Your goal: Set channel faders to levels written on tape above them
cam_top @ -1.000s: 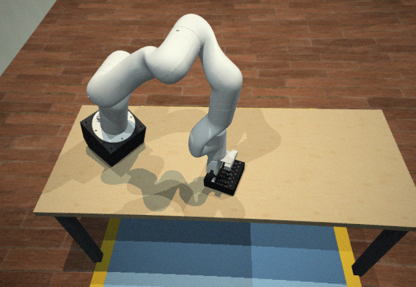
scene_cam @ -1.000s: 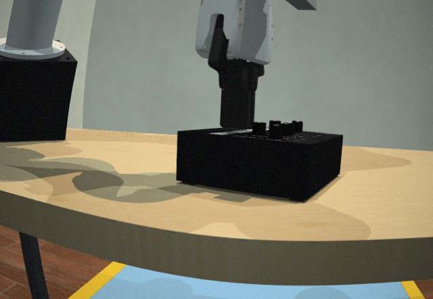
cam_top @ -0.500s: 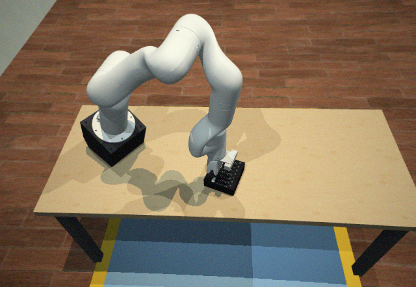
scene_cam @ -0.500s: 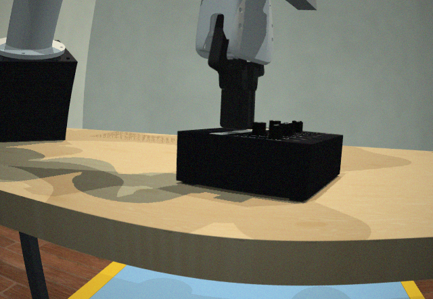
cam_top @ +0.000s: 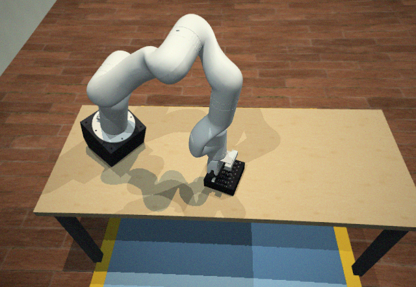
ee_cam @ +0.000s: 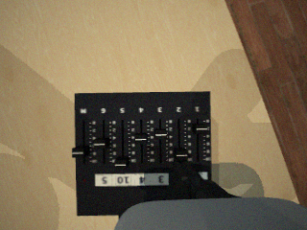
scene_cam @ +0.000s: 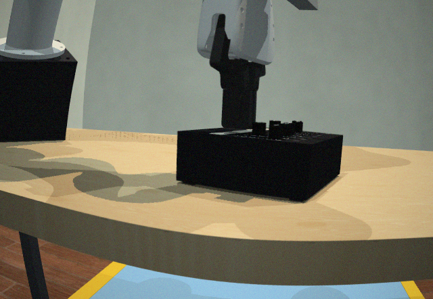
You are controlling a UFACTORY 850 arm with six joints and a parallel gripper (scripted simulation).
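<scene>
Now: hand 100 mm to the right of the master fader, 50 mm short of it and 20 mm above it.
</scene>
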